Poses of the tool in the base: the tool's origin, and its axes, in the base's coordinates. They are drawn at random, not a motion.
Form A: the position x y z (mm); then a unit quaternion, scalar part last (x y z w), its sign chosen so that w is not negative.
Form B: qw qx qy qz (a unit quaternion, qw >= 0); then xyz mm. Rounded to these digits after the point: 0 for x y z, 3 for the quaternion.
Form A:
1: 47 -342 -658 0.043 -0.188 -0.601 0.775
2: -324 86 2 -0.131 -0.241 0.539 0.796
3: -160 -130 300 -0.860 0.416 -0.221 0.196
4: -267 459 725 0.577 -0.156 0.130 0.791
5: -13 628 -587 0.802 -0.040 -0.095 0.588
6: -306 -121 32 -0.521 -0.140 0.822 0.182
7: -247 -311 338 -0.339 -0.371 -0.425 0.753
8: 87 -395 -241 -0.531 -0.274 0.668 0.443
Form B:
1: 0.775 0.043 -0.188 -0.601 47 -342 -658
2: 0.796 -0.131 -0.241 0.539 -324 86 2
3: 0.196 -0.860 0.416 -0.221 -160 -130 300
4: 0.791 0.577 -0.156 0.130 -267 459 725
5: 0.588 0.802 -0.040 -0.095 -13 628 -587
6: 0.182 -0.521 -0.140 0.822 -306 -121 32
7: 0.753 -0.339 -0.371 -0.425 -247 -311 338
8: 0.443 -0.531 -0.274 0.668 87 -395 -241
